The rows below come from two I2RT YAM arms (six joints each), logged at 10 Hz.
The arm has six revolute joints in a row. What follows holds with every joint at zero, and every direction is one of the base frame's. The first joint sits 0.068 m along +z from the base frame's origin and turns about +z. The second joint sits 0.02 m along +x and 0.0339 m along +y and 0.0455 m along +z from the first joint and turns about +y. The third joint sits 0.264 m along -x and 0.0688 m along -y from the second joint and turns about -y. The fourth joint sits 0.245 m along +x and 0.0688 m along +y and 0.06 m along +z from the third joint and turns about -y. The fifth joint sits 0.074 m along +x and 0.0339 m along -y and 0.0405 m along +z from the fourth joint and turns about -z. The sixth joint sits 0.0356 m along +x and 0.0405 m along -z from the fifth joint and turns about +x. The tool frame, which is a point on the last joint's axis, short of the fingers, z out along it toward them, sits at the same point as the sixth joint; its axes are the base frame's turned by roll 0, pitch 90 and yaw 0 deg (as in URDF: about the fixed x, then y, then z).
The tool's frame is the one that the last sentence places.
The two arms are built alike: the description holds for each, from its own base.
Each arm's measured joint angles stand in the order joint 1, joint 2, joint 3, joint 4, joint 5, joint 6.
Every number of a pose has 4 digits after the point. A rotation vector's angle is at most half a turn.
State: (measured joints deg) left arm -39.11 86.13 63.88 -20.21 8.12 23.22; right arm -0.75 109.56 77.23 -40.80 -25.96 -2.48
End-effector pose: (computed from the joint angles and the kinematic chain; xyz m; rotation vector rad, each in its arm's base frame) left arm 0.2546 -0.2135 0.2659 1.2632 1.9485 -0.3045; right arm 0.3784 0.0106 0.1805 -0.1365 2.7688 0.6268
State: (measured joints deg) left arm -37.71 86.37 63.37 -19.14 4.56 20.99; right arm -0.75 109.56 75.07 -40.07 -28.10 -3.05
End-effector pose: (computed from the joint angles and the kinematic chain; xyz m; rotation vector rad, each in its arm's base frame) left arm 0.2621 -0.2062 0.2630 1.1704 1.9979 -0.2406; right arm 0.3725 0.0119 0.1714 -0.1501 2.7776 0.6829
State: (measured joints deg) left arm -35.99 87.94 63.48 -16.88 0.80 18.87; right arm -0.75 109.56 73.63 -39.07 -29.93 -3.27
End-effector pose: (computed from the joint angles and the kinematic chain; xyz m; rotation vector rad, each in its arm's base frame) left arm 0.2753 -0.2006 0.2581 1.0651 2.0364 -0.1705; right arm 0.3693 0.0129 0.1658 -0.1587 2.7723 0.7285
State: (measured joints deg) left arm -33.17 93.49 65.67 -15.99 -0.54 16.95; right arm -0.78 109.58 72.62 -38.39 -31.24 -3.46
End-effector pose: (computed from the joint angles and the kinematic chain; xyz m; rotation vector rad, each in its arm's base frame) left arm 0.3014 -0.1966 0.2399 0.9865 2.1208 -0.1298; right arm 0.3669 0.0135 0.1618 -0.1644 2.7682 0.7611
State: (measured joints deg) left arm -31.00 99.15 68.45 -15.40 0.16 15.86; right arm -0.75 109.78 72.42 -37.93 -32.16 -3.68
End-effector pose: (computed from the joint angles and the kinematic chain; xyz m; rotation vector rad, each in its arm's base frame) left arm 0.3251 -0.1954 0.2217 0.9473 2.1825 -0.1296; right arm 0.3671 0.0141 0.1602 -0.1734 2.7598 0.7822
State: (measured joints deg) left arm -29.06 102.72 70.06 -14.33 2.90 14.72; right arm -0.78 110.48 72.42 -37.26 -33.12 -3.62
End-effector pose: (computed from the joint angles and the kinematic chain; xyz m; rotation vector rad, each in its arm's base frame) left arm 0.3413 -0.1917 0.2092 0.9158 2.2152 -0.1781; right arm 0.3688 0.0144 0.1566 -0.1739 2.7537 0.8056
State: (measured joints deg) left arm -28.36 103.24 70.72 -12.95 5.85 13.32; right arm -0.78 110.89 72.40 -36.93 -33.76 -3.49
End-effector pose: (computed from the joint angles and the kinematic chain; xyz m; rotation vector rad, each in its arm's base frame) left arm 0.3468 -0.1913 0.2114 0.8904 2.1996 -0.2473; right arm 0.3696 0.0148 0.1544 -0.1720 2.7513 0.8222
